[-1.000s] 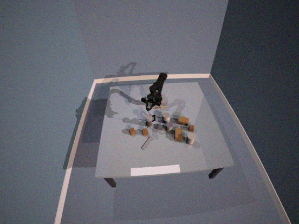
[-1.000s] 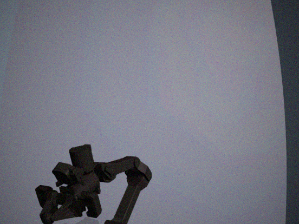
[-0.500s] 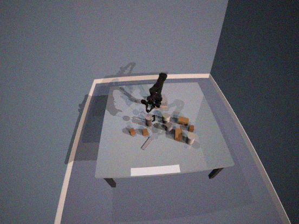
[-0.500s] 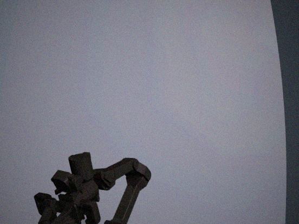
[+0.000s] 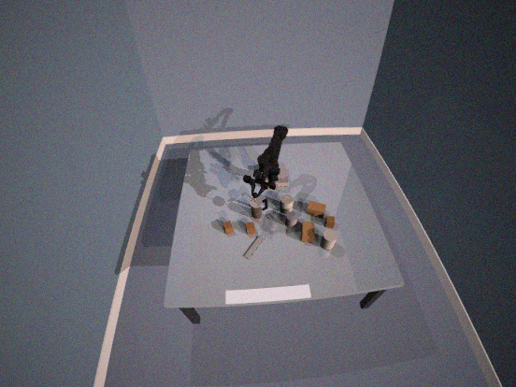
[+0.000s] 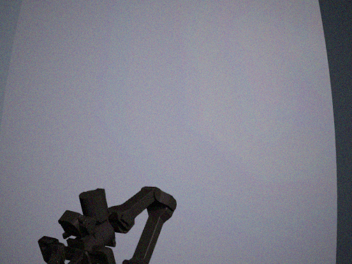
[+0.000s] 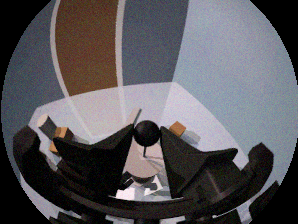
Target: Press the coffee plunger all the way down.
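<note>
The coffee press is 2 cm behind my gripper tip, 2 cm to the left of it and 11 cm below it. From my gripper tip the other things lie so: flat grey bar (20 cm ahead, 5 cm to the right, 21 cm below).
</note>
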